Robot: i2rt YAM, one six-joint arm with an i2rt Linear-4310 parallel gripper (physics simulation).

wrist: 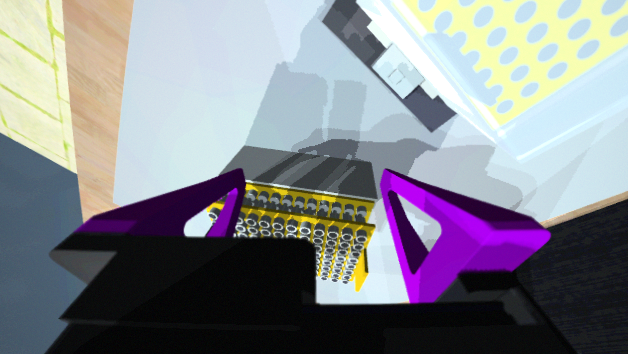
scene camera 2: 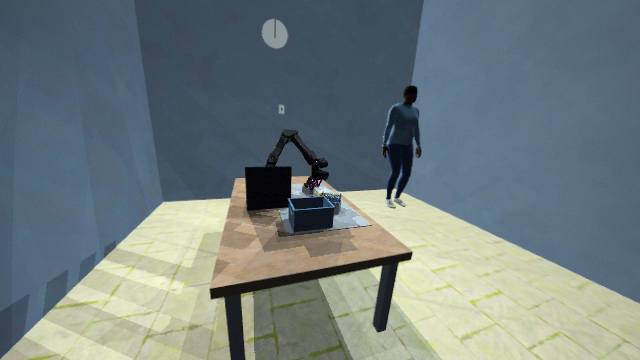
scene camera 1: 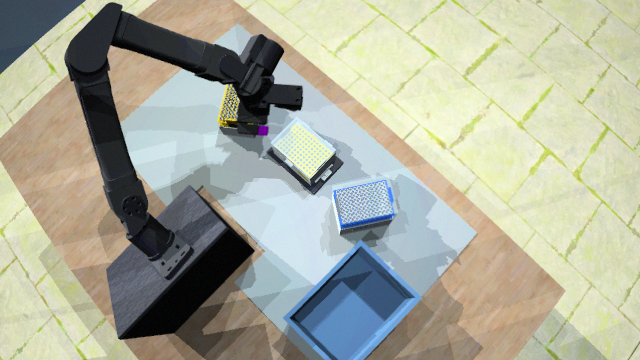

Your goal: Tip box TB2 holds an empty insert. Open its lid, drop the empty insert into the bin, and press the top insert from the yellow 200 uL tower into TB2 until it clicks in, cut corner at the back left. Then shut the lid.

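The yellow tip tower (scene camera 1: 229,107) (wrist: 320,222) stands on the mat, partly hidden by the arm in scene camera 1. Dark tips show in its top insert and in the row below. My gripper (scene camera 1: 254,120) (scene camera 2: 314,184) (wrist: 313,176) is open above the tower, its purple fingers towards either side and not gripping it. The tip box (scene camera 1: 303,150) (wrist: 480,95) stands beside the tower on a dark base, with a yellow insert with empty holes under a clear lid that looks shut. Its TB2 label is not readable. The blue bin (scene camera 1: 350,320) (scene camera 2: 311,215) is at the mat's near end.
A blue tip rack (scene camera 1: 364,205) (scene camera 2: 334,200) stands between the tip box and the bin. The arm's dark pedestal (scene camera 1: 175,265) (scene camera 2: 268,188) stands at the mat's side. The pale mat (scene camera 1: 425,220) lies on the wooden table (scene camera 1: 530,295). A person (scene camera 2: 402,127) stands beyond the table.
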